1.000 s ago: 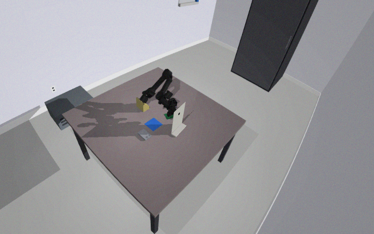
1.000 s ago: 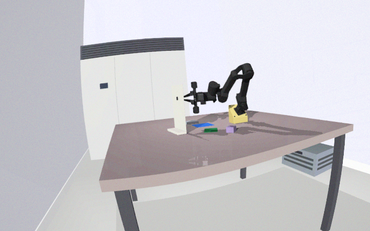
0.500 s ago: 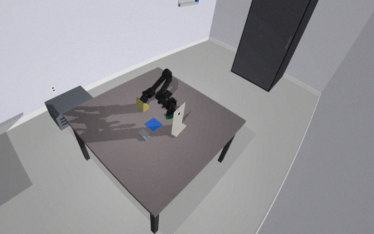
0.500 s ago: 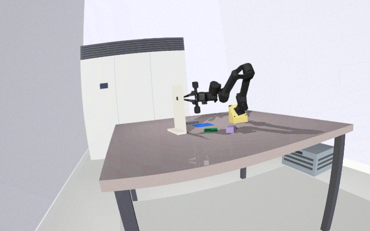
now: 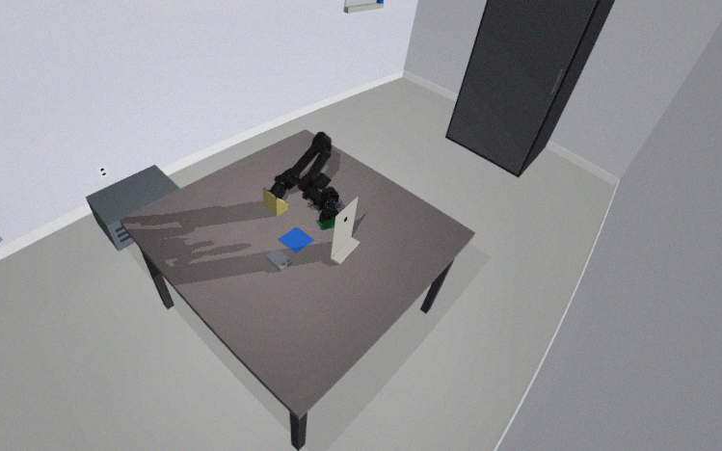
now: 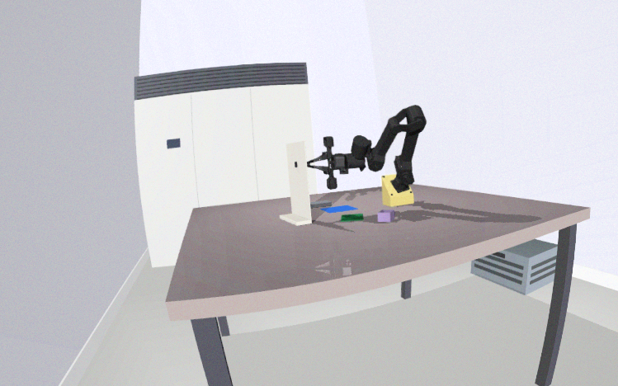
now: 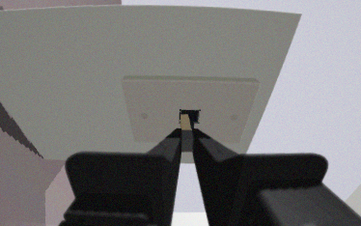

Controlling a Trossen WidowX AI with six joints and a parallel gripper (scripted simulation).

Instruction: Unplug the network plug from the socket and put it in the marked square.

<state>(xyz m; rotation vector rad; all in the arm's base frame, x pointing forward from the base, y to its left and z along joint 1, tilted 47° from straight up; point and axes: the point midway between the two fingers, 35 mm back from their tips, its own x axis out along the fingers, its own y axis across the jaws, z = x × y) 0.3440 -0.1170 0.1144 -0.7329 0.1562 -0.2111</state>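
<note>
Right now the blue marked square is 16 cm behind my gripper tip, 10 cm to the right of it and 19 cm below it. Also, from my gripper tip: network plug (right at my gripper tip); upright panel (4 cm ahead, 7 cm below); green block (11 cm behind, 10 cm to the left, 19 cm below).
</note>
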